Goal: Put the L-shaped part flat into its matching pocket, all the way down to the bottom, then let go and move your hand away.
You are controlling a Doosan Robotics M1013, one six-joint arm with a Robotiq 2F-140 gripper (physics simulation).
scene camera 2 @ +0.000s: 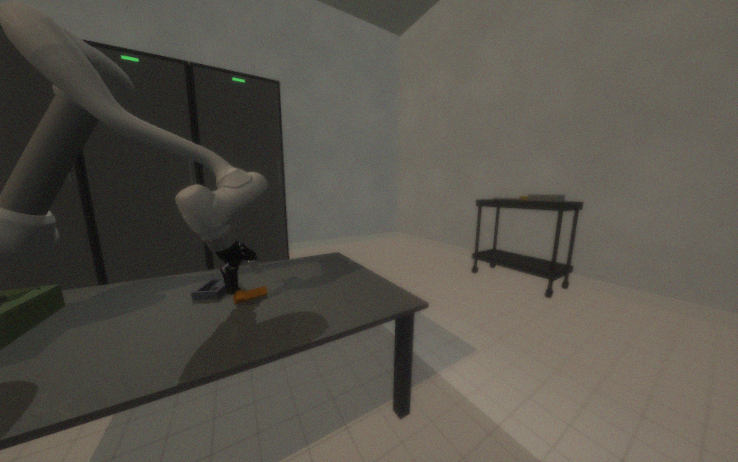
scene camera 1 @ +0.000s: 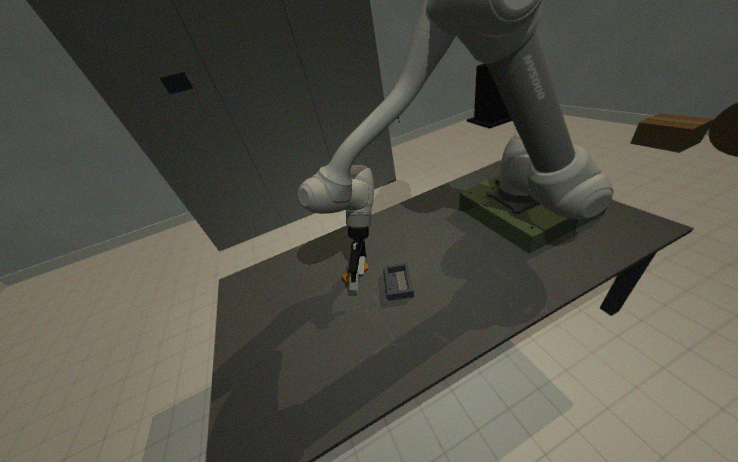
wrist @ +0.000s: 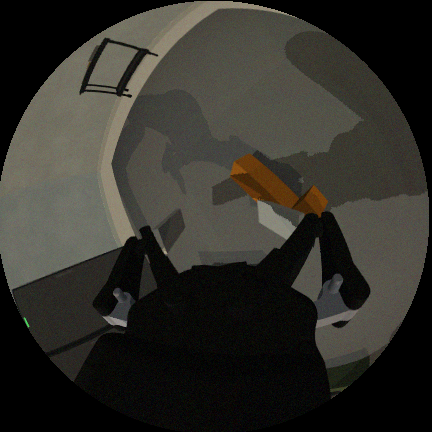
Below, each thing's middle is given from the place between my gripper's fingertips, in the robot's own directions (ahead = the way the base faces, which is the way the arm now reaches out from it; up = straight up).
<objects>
Now: hand 10 mm past the orange L-shaped part (wrist: 249,173), 80 mm to the left of it and 10 mm above it.
</objects>
